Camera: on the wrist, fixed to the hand. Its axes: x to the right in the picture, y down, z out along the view.
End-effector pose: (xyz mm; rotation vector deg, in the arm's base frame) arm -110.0 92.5 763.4 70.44 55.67 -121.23
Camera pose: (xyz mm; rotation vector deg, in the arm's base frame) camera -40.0 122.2 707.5 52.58 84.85 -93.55
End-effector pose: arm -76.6 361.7 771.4 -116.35 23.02 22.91
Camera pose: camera -76.6 267.7 762.3 -150.09 16.70 31.64
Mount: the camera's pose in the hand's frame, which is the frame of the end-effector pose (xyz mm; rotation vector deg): 14.8 50.0 -78.7 -34.66 0.49 -0.78
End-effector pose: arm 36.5 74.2 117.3 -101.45 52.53 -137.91
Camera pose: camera -53.8 62.5 92.5 88.33 -82.42 105.99
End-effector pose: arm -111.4 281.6 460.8 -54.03 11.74 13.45
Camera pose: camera -117.2 247.1 373.1 -88.51 7.76 16.43
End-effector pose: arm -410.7 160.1 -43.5 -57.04 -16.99 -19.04
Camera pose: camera -369.8 115.9 -116.3 -90.88 -11.23 -25.86
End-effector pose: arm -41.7 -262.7 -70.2 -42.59 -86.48 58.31
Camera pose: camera 28.8 -212.3 -107.6 -65.86 -104.96 30.70
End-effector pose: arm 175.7 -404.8 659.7 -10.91 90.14 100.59
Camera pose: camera 106.1 -467.2 672.6 -28.46 57.26 124.66
